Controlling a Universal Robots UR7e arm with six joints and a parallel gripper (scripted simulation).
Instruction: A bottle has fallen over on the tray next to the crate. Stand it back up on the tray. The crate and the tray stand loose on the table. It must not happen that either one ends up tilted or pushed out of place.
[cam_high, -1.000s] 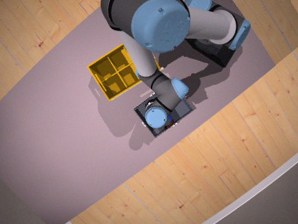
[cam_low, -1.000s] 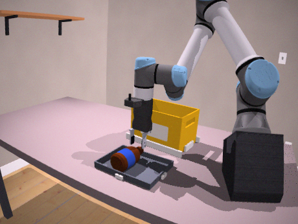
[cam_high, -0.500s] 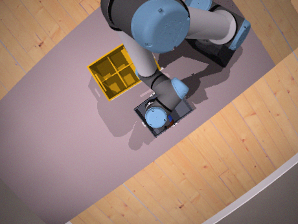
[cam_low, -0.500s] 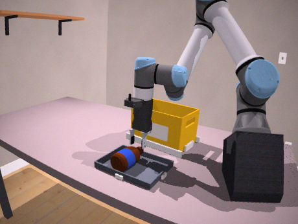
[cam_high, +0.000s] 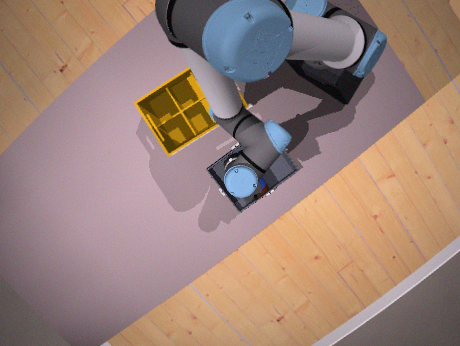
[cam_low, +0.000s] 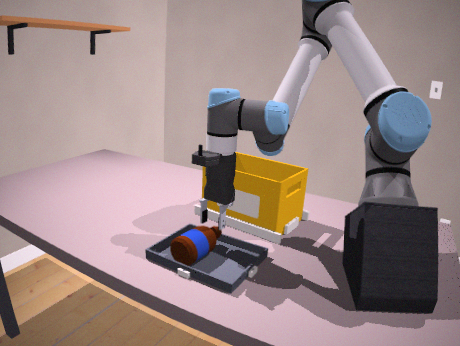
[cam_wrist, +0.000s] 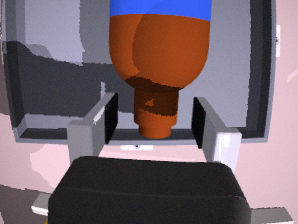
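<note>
Right now the bottle is 50 mm to the left of my hand, 40 mm below it and 10 mm ahead of it. Round my hand: dark grey tray (70 mm below, 50 mm to the left, 10 mm behind); yellow crate (240 mm to the right, 30 mm behind).
</note>
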